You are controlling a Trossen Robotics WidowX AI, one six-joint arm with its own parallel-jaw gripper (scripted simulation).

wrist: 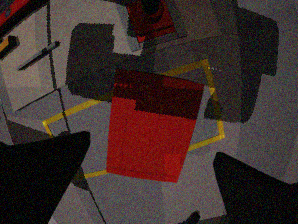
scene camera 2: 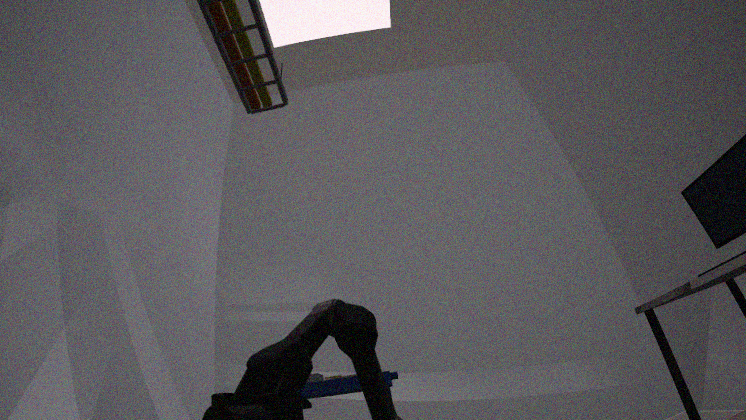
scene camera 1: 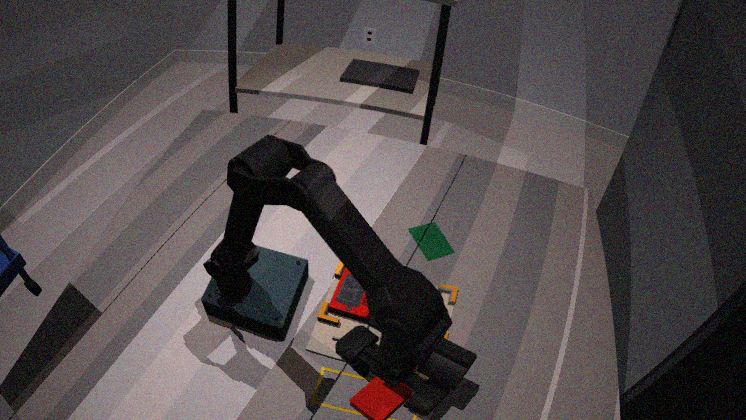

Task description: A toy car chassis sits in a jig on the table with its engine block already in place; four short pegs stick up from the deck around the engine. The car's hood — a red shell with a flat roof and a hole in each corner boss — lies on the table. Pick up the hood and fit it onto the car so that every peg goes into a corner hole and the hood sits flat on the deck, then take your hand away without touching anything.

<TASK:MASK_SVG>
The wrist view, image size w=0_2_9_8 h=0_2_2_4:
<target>gripper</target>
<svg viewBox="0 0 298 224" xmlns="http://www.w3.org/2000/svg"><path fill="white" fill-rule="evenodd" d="M217 152L216 159L213 161L213 168L230 224L298 224L298 183L287 184L285 181L279 181L274 179L274 177L266 175L266 173L259 172L257 169L243 164L238 159L235 160L233 156L230 157L227 153L225 155L223 152ZM89 132L76 132L67 136L57 136L55 139L51 137L51 139L19 145L7 145L0 141L0 224L48 224L57 205L59 205L61 197L64 196L63 193L67 190L68 185L71 184L74 175L78 171L78 167L81 167L81 163L84 161L86 151L90 147Z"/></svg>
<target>red hood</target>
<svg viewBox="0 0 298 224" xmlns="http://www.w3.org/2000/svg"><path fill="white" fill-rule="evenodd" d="M116 68L116 77L114 77L112 104L110 104L106 173L137 177L137 179L169 181L169 183L177 184L182 165L184 165L186 155L188 155L194 127L196 127L198 109L200 109L202 95L204 95L205 84L193 83L193 81L177 79L177 77L153 75L153 73Z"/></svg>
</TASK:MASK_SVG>
